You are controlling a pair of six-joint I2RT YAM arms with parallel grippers.
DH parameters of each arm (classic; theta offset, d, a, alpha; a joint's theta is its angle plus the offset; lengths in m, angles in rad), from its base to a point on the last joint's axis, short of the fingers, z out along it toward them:
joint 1: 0 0.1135 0.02 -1.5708
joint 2: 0 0 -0.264 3.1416
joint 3: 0.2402 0 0.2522 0
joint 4: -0.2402 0 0.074 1.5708
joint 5: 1.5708 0 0 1.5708
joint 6: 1.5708 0.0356 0 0
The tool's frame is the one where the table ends.
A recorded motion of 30 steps. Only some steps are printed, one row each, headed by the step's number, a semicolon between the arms.
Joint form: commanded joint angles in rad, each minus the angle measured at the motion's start. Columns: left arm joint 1, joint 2, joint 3, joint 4, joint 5, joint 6; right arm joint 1, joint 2, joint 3, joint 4, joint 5, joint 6.
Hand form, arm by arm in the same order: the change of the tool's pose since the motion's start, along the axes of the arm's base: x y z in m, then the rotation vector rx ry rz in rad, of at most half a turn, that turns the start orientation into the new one. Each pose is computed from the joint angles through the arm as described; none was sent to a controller.
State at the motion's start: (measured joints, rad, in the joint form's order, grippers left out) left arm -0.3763 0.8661 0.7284 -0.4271 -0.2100 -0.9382; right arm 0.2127 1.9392 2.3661 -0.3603 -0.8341 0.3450
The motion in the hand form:
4: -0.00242 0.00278 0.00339 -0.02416 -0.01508 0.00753; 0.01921 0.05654 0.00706 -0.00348 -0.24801 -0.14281
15: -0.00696 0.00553 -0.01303 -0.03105 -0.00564 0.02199; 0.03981 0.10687 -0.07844 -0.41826 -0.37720 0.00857
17: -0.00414 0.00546 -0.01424 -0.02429 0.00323 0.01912; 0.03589 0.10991 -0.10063 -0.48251 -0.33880 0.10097
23: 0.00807 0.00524 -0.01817 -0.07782 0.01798 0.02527; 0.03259 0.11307 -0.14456 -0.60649 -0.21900 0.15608
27: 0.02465 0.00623 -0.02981 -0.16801 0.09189 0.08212; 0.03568 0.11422 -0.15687 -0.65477 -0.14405 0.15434
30: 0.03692 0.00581 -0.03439 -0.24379 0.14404 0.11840; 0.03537 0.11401 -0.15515 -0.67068 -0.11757 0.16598
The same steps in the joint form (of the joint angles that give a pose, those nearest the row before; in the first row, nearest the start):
4: 0.0112 -0.0194 0.0002 0.0006 0.0121 -0.0128; 0.1308 0.1928 0.2675 0.0720 0.2602 -0.1423
15: 0.0158 -0.0486 -0.0704 0.0328 0.0091 -0.0267; 0.2122 0.2283 0.0946 -0.0903 0.2316 -0.6759
17: 0.0220 -0.0333 -0.0673 0.0359 0.0151 -0.0190; 0.2183 0.2023 0.0076 -0.1563 0.1822 -0.7527
23: 0.0510 0.0219 -0.0642 0.0865 0.0642 -0.0540; 0.2291 0.1761 -0.1372 -0.2484 0.2158 -0.8328
27: 0.0879 0.1137 -0.0550 0.1126 0.1102 -0.1552; 0.2307 0.2068 -0.1081 -0.3283 0.2511 -0.8344
30: 0.1078 0.1813 -0.0306 0.1203 0.1501 -0.2351; 0.2306 0.2282 -0.0530 -0.3973 0.2527 -0.8405

